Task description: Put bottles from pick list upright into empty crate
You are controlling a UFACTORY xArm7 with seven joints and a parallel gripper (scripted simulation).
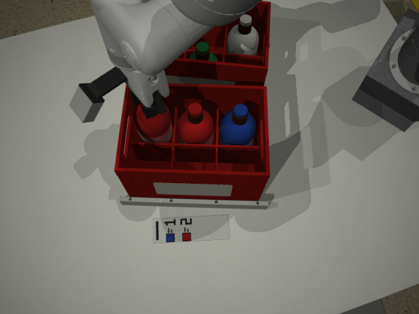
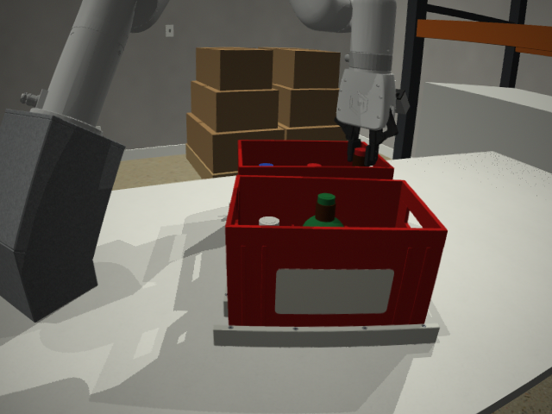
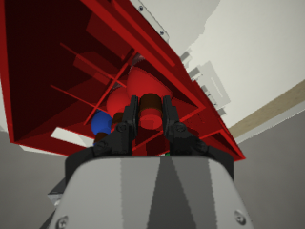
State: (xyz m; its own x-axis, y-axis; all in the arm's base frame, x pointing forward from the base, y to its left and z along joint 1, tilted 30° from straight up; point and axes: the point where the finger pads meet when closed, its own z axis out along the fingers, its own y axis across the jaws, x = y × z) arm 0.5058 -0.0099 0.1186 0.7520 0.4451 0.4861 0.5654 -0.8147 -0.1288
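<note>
The red bottle lies 10 cm below my hand and 9 cm behind it. Round my hand: pick list: 20 cm to the left, 19 cm below, 7 cm behind; green bottle: 15 cm to the right, 11 cm behind, 10 cm below; blue bottle: 18 cm behind, 10 cm below, 1 cm to the left.
</note>
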